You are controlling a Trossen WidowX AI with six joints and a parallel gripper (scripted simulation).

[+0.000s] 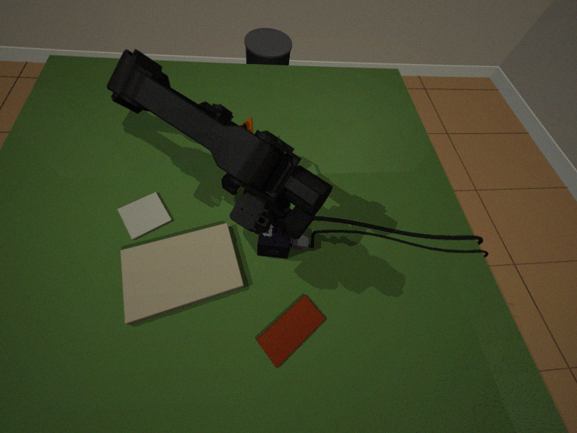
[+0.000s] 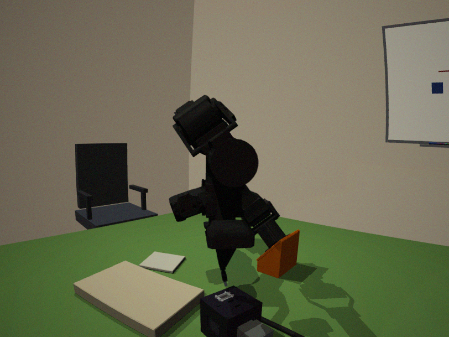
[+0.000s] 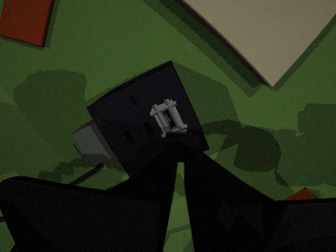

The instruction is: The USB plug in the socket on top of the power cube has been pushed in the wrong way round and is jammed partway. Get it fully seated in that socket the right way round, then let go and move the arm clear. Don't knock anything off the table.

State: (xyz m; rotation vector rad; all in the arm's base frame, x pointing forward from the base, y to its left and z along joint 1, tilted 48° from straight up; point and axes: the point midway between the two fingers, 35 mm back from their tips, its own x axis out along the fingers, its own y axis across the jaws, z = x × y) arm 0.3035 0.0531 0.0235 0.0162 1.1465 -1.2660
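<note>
Now: gripper tip 2 cm above the USB plug. Round my gripper tip: USB socket: 1 cm to the left, 7 cm below; red card: 22 cm ahead, 2 cm to the left, 13 cm below; beige slab: 4 cm ahead, 20 cm to the right, 12 cm below.
</note>
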